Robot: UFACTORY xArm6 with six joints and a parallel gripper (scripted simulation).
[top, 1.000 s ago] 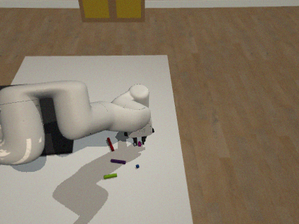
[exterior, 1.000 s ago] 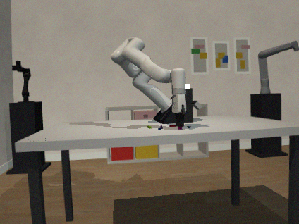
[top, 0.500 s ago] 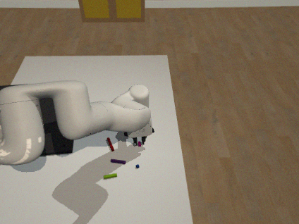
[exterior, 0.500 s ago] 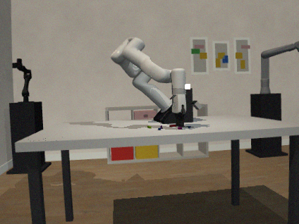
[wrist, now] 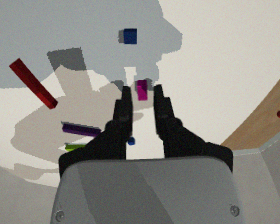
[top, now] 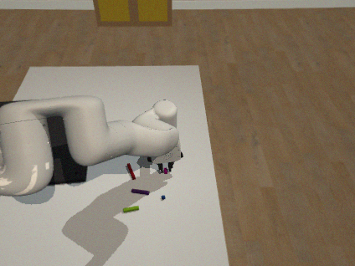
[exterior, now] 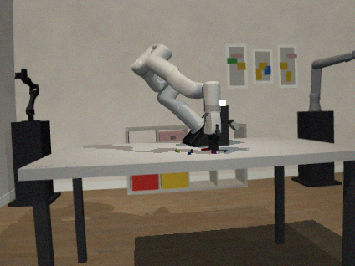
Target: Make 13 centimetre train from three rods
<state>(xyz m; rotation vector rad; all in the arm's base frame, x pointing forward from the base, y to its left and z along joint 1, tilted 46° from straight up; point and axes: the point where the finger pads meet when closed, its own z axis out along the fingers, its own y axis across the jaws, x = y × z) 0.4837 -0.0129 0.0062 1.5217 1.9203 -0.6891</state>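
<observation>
My gripper is now 3 cm above the magenta rod. Round my hand: red rod: 13 cm behind, 3 cm below; then purple rod: 8 cm behind, 9 cm to the right, 3 cm below; then lime rod: 11 cm behind, 16 cm to the right, 3 cm below.
</observation>
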